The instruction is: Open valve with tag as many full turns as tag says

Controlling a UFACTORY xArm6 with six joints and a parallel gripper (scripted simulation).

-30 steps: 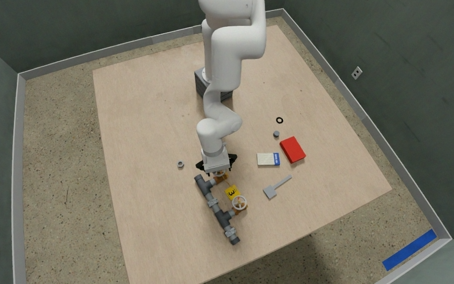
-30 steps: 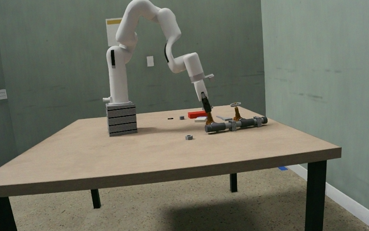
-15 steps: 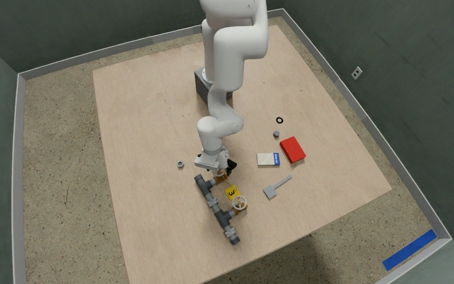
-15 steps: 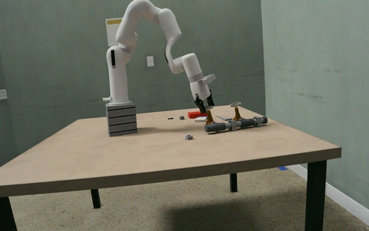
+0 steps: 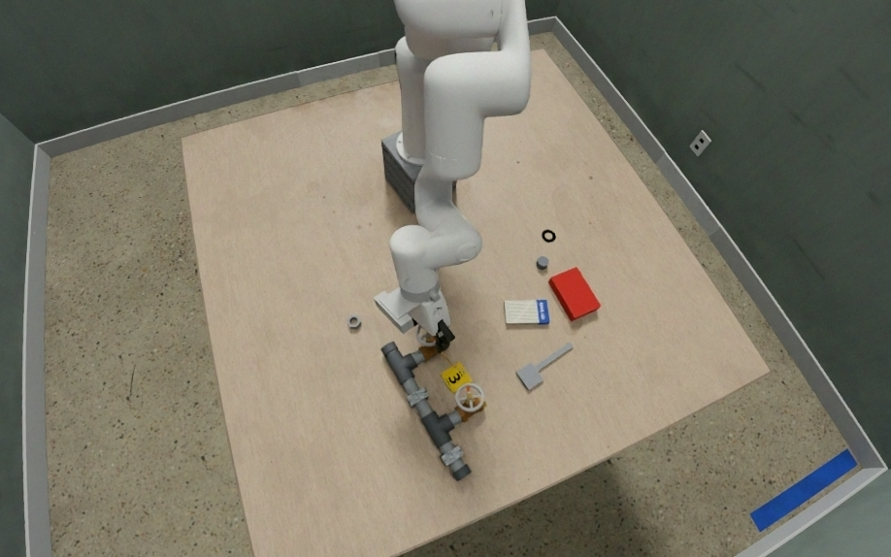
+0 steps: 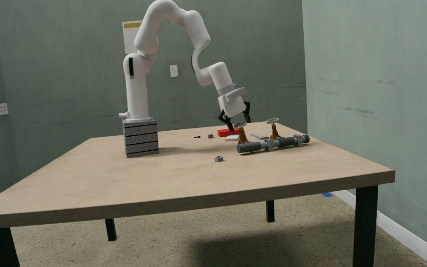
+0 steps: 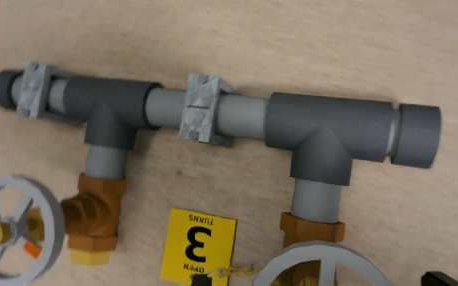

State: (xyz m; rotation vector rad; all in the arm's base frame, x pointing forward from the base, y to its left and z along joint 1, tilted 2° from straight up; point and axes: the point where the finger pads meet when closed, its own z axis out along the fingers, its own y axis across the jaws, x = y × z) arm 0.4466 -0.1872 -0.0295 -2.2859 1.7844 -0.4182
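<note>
Right now my hand is 11 cm above the yellow tag, 9 cm short of it and 4 cm to the right of it. Also, from my hand: grey scraper 22 cm to the left, 16 cm ahead, 11 cm below; white card 26 cm to the left, 10 cm below, 3 cm ahead; red block 39 cm to the left, 10 cm below, 4 cm ahead.
</note>
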